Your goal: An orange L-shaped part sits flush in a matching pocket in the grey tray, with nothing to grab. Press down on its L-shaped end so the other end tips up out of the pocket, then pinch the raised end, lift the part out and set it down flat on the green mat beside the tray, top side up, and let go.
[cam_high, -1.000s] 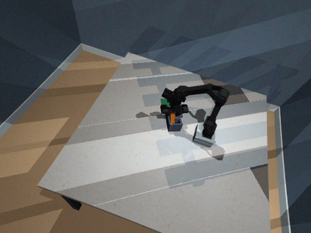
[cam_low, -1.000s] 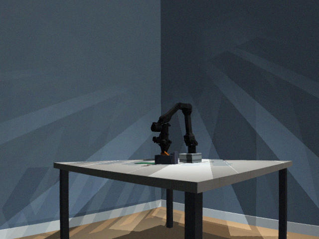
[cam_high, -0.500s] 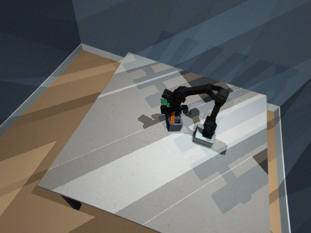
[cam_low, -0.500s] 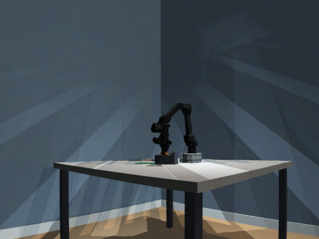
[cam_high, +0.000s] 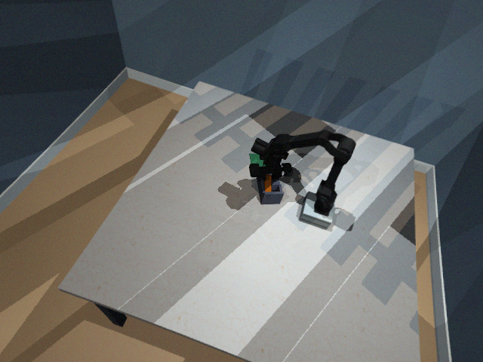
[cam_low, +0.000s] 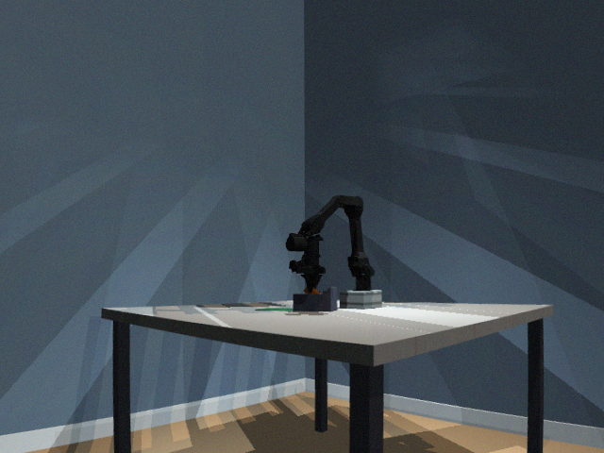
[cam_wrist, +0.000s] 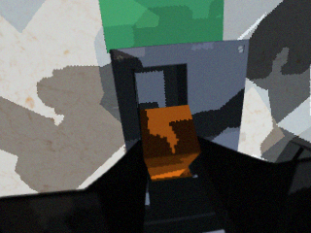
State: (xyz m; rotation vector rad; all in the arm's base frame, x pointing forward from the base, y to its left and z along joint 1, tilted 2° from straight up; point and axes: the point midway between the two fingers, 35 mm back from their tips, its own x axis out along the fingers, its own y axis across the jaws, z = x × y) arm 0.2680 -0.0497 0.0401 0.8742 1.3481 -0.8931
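Now: the green mat 5 cm ahead of my gripper tip, 14 cm to the right of it and 8 cm below it. The rest, counted from my gripper tip: orange L-shaped part: 3 cm behind, 2 cm to the left, 3 cm below.
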